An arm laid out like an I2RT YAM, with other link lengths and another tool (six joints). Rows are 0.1 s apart.
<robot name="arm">
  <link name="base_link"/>
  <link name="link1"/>
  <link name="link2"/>
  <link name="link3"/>
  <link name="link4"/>
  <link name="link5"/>
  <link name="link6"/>
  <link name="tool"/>
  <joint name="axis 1" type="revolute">
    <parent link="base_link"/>
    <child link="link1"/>
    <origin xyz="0 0 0.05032" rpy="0 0 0"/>
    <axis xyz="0 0 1"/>
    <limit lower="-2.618" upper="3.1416"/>
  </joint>
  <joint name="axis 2" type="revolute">
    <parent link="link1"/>
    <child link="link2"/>
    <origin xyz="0.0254 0.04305 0.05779" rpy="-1.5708 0 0"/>
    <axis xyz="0 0 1"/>
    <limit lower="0" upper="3.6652"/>
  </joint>
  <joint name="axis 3" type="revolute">
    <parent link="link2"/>
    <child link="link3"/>
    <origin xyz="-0.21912 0 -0.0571" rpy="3.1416 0 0"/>
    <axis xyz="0 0 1"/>
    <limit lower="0" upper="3.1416"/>
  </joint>
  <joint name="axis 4" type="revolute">
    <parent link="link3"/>
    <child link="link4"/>
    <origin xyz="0.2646 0.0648 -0.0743" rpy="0 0 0"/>
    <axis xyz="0 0 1"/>
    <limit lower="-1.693" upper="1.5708"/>
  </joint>
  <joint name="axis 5" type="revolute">
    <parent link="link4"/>
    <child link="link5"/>
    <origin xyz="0.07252 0.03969 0.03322" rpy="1.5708 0 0"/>
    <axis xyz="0 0 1"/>
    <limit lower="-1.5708" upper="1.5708"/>
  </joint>
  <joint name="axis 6" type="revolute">
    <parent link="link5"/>
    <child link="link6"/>
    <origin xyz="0.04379 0 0.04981" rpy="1.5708 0 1.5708"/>
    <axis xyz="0 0 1"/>
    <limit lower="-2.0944" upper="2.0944"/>
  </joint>
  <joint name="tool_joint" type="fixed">
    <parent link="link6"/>
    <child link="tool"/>
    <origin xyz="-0.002 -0.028 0.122" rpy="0.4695 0 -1.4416"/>
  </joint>
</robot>
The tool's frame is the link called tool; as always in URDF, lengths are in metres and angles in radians.
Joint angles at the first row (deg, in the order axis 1, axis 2, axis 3, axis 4, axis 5, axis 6):
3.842, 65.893, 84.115, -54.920, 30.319, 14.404
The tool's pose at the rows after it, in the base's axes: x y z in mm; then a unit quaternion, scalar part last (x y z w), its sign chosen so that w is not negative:
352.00 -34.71 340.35 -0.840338 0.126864 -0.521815 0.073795
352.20 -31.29 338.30 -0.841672 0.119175 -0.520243 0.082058
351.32 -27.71 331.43 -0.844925 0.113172 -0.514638 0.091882
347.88 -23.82 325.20 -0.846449 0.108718 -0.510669 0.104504
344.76 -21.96 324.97 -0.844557 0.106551 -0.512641 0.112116
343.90 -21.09 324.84 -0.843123 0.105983 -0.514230 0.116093
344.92 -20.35 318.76 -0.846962 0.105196 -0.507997 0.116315
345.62 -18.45 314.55 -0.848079 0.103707 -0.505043 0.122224
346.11 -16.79 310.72 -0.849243 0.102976 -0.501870 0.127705
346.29 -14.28 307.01 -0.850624 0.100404 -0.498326 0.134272
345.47 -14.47 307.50 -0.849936 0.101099 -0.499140 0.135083
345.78 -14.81 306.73 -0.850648 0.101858 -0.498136 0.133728
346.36 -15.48 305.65 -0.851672 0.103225 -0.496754 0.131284
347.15 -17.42 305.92 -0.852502 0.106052 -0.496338 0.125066
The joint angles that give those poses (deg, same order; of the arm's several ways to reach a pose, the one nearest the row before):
3.842, 65.386, 83.787, -54.374, 29.262, 13.971
3.868, 64.797, 83.014, -53.970, 28.051, 13.465
3.854, 63.851, 81.368, -53.664, 26.625, 13.233
3.868, 62.300, 79.444, -53.531, 25.042, 13.335
3.856, 61.121, 78.551, -53.400, 24.198, 13.446
3.841, 60.639, 78.112, -53.176, 23.790, 13.569
3.864, 60.739, 77.348, -53.094, 23.600, 13.491
3.846, 60.523, 76.551, -52.777, 22.838, 13.586
3.822, 60.383, 75.926, -52.616, 22.143, 13.739
3.867, 60.144, 75.271, -52.487, 21.303, 13.772
3.820, 59.934, 75.213, -52.547, 21.230, 13.864
3.832, 60.084, 75.227, -52.591, 21.388, 13.889
3.844, 60.349, 75.276, -52.644, 21.675, 13.932
3.851, 60.851, 75.681, -52.795, 22.434, 13.969

